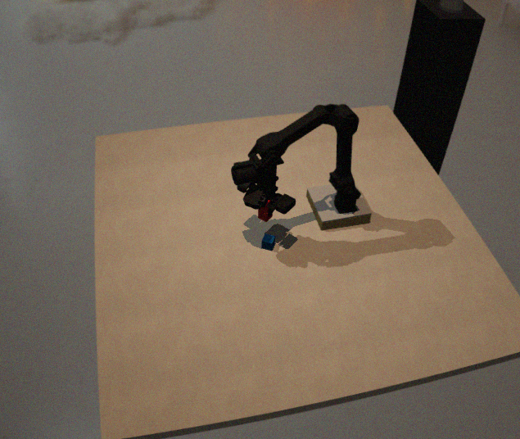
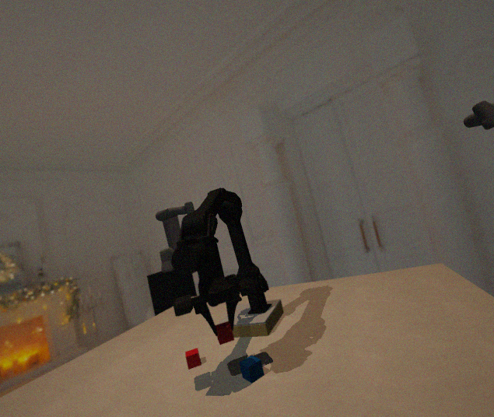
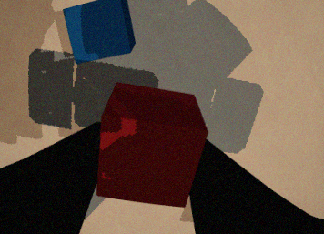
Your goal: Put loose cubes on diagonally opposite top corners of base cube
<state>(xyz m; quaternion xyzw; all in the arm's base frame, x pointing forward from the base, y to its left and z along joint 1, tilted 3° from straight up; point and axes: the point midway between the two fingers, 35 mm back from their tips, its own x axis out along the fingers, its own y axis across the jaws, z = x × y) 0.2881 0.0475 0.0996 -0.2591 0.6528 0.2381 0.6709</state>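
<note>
The blue cube is 8 cm below my gripper tip and 5 cm to the left of it.
</note>
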